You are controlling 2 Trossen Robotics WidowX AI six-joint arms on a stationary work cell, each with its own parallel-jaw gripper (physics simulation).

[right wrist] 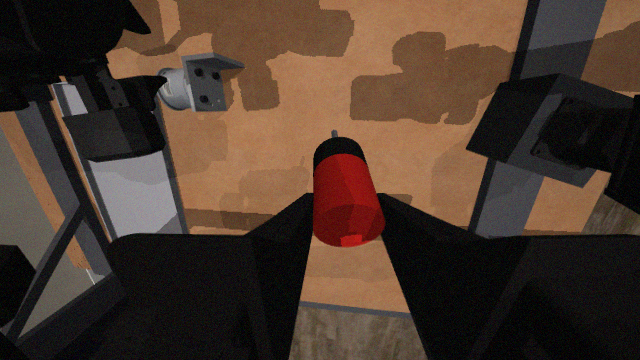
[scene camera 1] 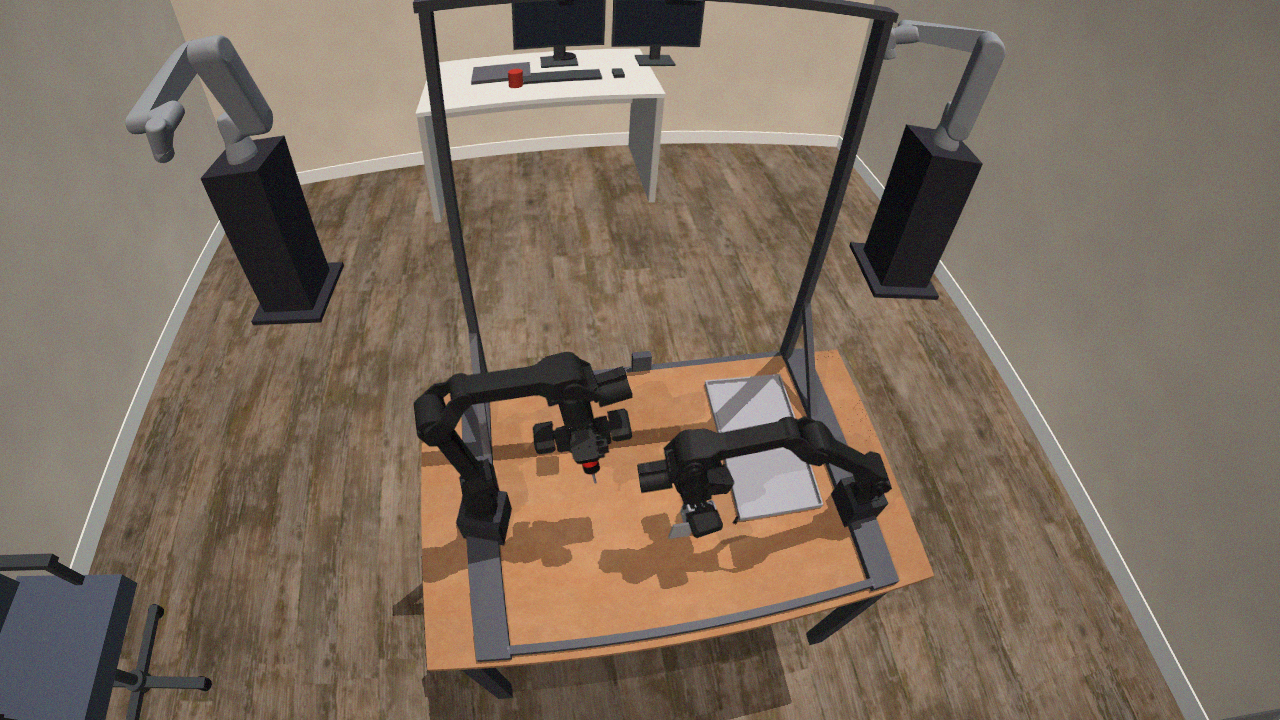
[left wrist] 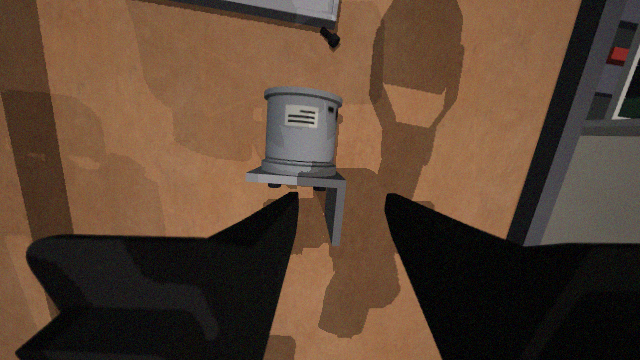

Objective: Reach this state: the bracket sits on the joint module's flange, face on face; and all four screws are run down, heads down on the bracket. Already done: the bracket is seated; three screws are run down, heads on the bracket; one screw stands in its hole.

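Places are measured from the left arm's base along level axes (x back, y right, z up), in millimetres.
Pixels of known places: left gripper, between the fingertips: (right wrist: 155,56) (scene camera 1: 695,512) (left wrist: 341,200); right gripper, between the fingertips: (right wrist: 344,200); left arm's base, origin of its link: (scene camera 1: 864,491); right arm's base, origin of its link: (right wrist: 572,135) (scene camera 1: 481,507).
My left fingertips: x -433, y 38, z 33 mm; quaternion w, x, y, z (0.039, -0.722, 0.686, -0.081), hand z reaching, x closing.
Observation:
For each thing: its middle in the pictures, then the offset to it from my left fingertips. Level surfaces: height alone.
- grey joint module, middle of its body: (left wrist: 301,137) (right wrist: 189,88) dx +29, dy +25, dz -78 mm
- L-shaped bracket, middle of its body: (left wrist: 297,195) (right wrist: 217,86) (scene camera 1: 679,518) dx -21, dy +26, dz -75 mm
- black screw, middle of its body: (left wrist: 329,36) (scene camera 1: 736,519) dx +118, dy +5, dz -107 mm
- red-and-black screwdriver, middle of its body: (right wrist: 339,166) (scene camera 1: 591,465) dx -209, dy +105, dz +95 mm
- shallow grey tray, middle of its body: (scene camera 1: 762,442) (right wrist: 131,187) dx +251, dy +201, dz -103 mm
- wooden table, height of its surface: dz -111 mm
The grey joint module (left wrist: 300,142) (right wrist: 173,91) lies on its side. The L-shaped bracket (scene camera 1: 679,530) (left wrist: 337,215) (right wrist: 211,93) sits against its flange end. Three dark screw heads show on the bracket in the right wrist view; a small fourth hole near its lower corner looks empty. A black screw (scene camera 1: 736,519) (left wrist: 330,38) lies on the table by the tray's corner. My left gripper (left wrist: 341,200) is partly open and empty, above the bracket end, apart from it. My right gripper (right wrist: 344,200) is shut on the red-and-black screwdriver (scene camera 1: 590,466) (right wrist: 342,182), its bit pointing down, away from the module.
The shallow grey tray (scene camera 1: 819,488) (right wrist: 172,200) lies beside the module, partly under the left arm. The wooden table (scene camera 1: 608,600) is edged by dark frame rails (scene camera 1: 487,600). The left arm reaches over the module from the right of the scene view.

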